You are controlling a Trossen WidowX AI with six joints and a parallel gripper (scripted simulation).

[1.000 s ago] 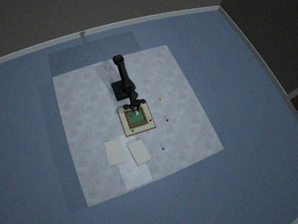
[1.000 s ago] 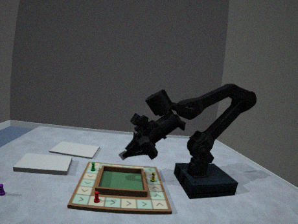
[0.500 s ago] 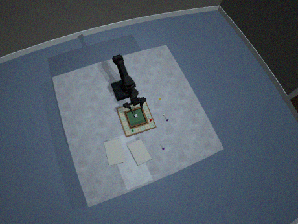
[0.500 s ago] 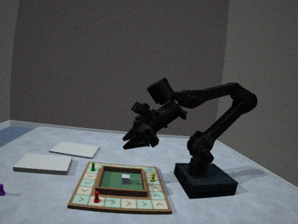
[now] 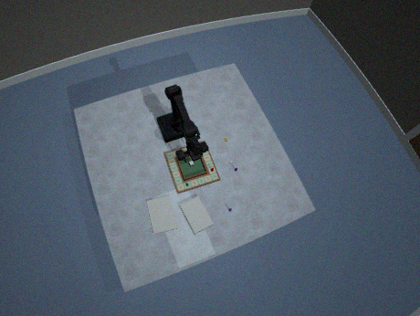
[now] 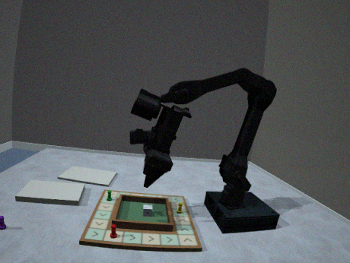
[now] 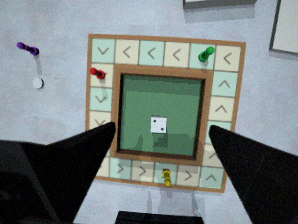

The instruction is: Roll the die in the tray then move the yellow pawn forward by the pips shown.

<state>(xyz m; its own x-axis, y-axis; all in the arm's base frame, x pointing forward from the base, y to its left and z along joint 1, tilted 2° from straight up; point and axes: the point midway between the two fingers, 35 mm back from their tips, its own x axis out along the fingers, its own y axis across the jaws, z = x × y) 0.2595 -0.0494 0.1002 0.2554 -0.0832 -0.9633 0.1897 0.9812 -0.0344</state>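
The yellow pawn lies 120 mm behind my gripper tip and 90 mm below it. Round my gripper tip: green pawn 90 mm to the right, 90 mm below, 90 mm ahead; white die 100 mm below, 10 mm behind; green tray 110 mm below.
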